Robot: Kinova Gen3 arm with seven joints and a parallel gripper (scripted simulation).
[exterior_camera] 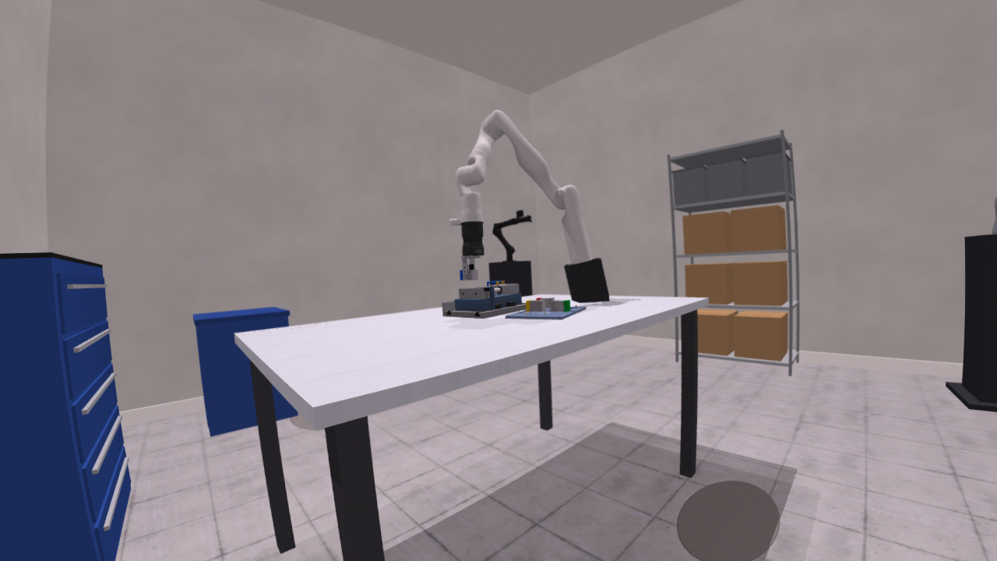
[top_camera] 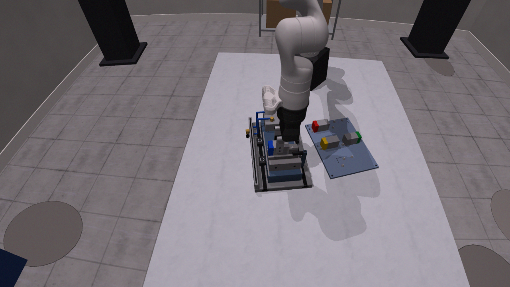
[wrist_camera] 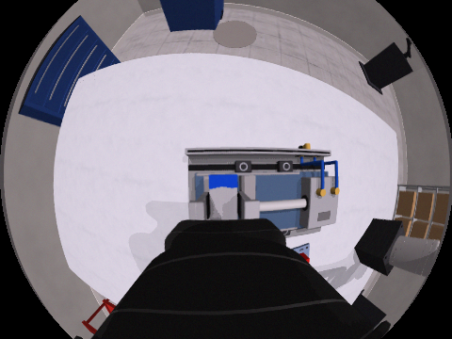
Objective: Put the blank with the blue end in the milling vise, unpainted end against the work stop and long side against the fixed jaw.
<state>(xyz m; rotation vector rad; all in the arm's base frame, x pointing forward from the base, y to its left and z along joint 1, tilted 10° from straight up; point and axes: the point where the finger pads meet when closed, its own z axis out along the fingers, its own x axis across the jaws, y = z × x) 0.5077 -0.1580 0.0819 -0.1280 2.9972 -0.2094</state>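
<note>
Now: the fixed jaw 20 mm ahead of my hand, 20 mm to the left of it and 90 mm below it. From my hand the other things lie so: blue-ended blank (20 mm below); then vise base rail (80 mm behind, 80 mm to the right, 130 mm below); then work stop rod (20 mm behind, 70 mm to the left, 70 mm below).
</note>
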